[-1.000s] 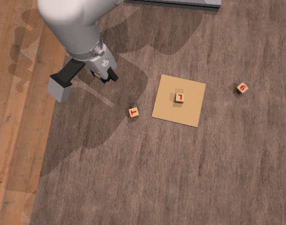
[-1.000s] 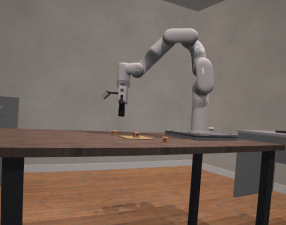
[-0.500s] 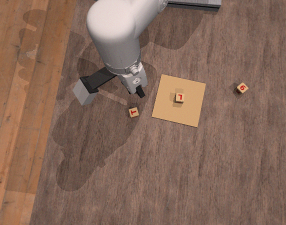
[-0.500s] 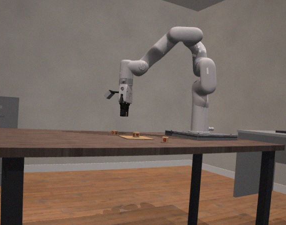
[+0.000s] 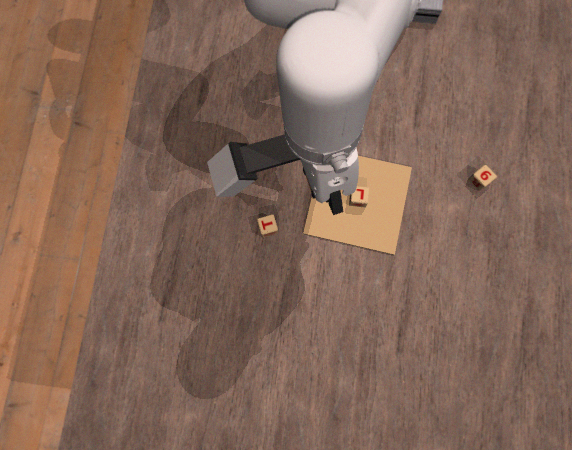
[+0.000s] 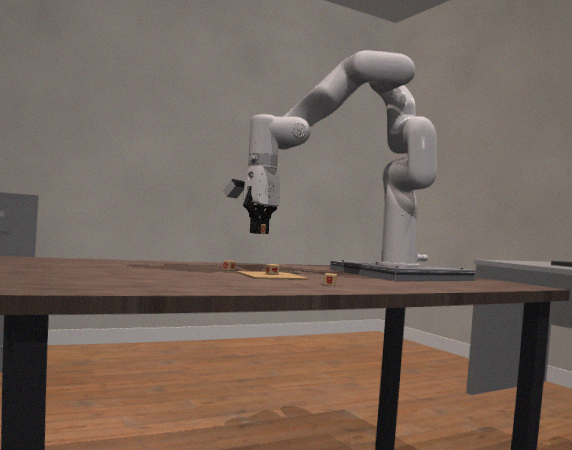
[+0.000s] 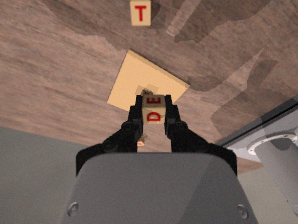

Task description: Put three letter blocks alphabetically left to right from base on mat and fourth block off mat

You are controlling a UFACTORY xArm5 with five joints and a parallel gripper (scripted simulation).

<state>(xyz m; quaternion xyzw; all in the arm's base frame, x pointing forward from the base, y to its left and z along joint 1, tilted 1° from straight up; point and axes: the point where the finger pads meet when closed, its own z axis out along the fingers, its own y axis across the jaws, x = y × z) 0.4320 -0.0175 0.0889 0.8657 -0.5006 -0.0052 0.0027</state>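
The tan mat is 12 cm below my hand, 6 cm to the left of it and 1 cm behind it.
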